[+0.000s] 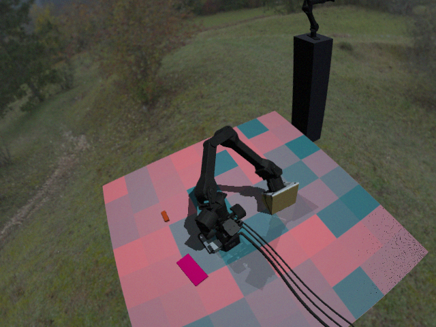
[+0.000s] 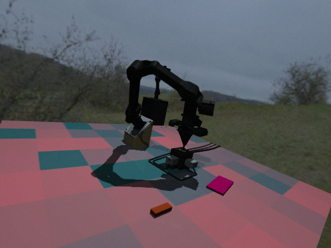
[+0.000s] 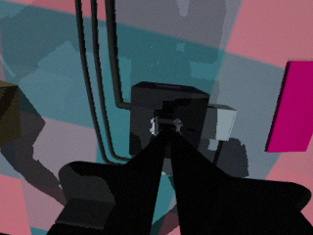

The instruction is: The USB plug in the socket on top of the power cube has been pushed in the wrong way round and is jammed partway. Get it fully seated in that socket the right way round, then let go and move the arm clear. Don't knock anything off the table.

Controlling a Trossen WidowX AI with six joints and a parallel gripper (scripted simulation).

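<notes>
Now: the black USB plug 2 cm below my gripper tip. Also, from my gripper tip: orange block: 21 cm ahead, 29 cm to the right, 10 cm below; then flat magenta slab: 21 cm ahead, 4 cm to the left, 10 cm below; then white-framed socket: 4 cm below.
</notes>
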